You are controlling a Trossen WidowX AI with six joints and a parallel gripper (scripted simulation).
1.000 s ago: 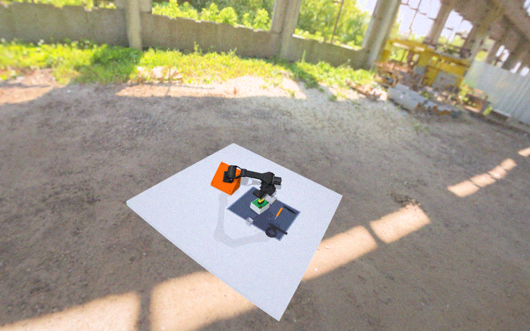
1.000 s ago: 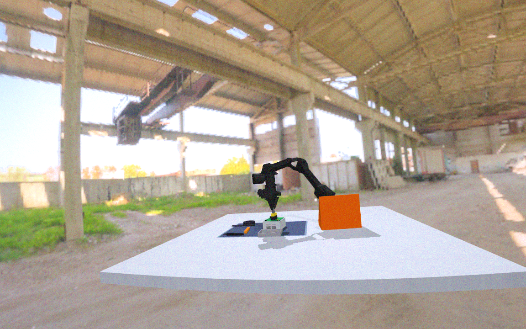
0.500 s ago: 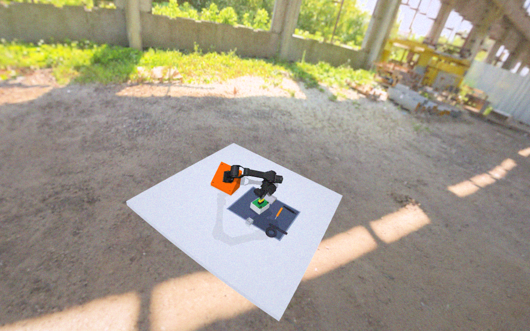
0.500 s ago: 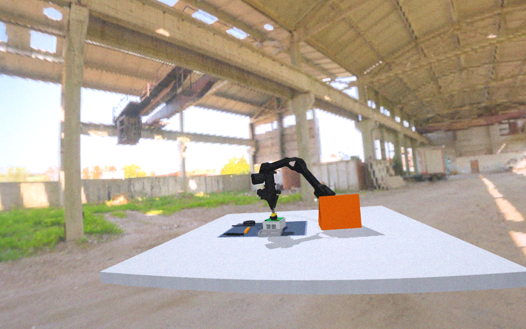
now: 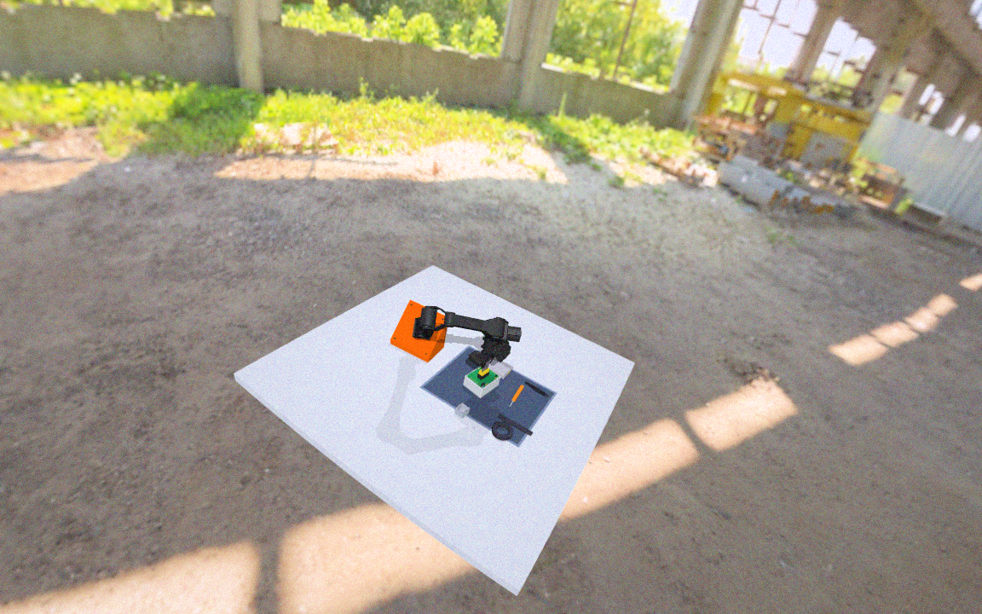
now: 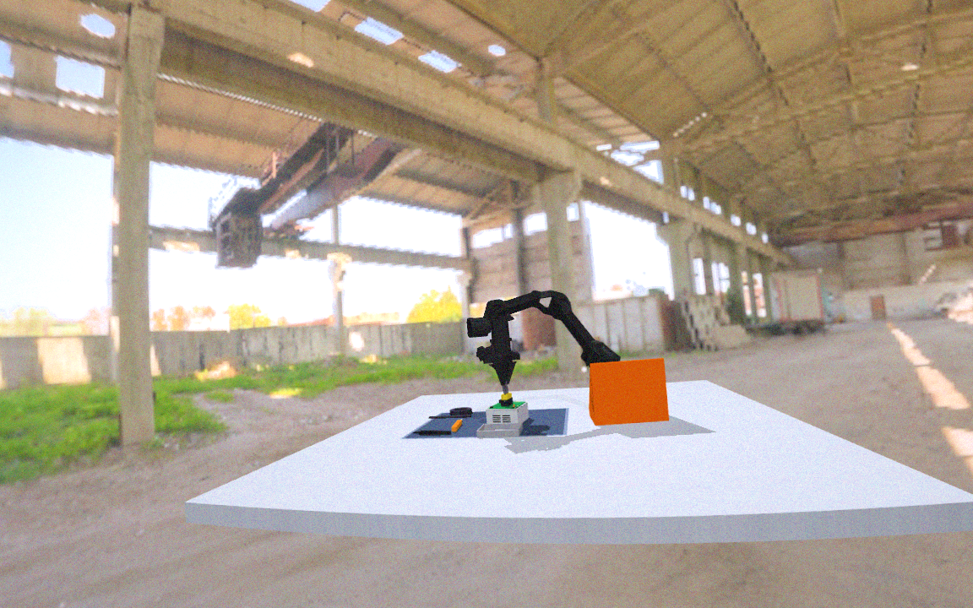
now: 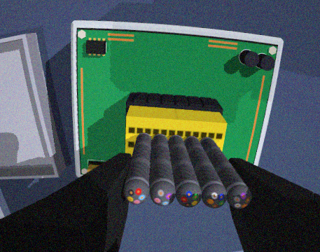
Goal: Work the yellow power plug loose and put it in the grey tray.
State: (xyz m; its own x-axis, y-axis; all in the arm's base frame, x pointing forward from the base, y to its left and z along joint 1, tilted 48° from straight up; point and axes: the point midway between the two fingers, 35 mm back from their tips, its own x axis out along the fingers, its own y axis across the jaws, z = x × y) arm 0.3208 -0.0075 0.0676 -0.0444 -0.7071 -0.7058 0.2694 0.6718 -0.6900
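Right now my gripper tip is 30 mm above the yellow power plug. Also, from my gripper tip: dark mat (120 mm below, 50 mm ahead); then black rod (210 mm ahead, 120 mm to the right, 110 mm below).
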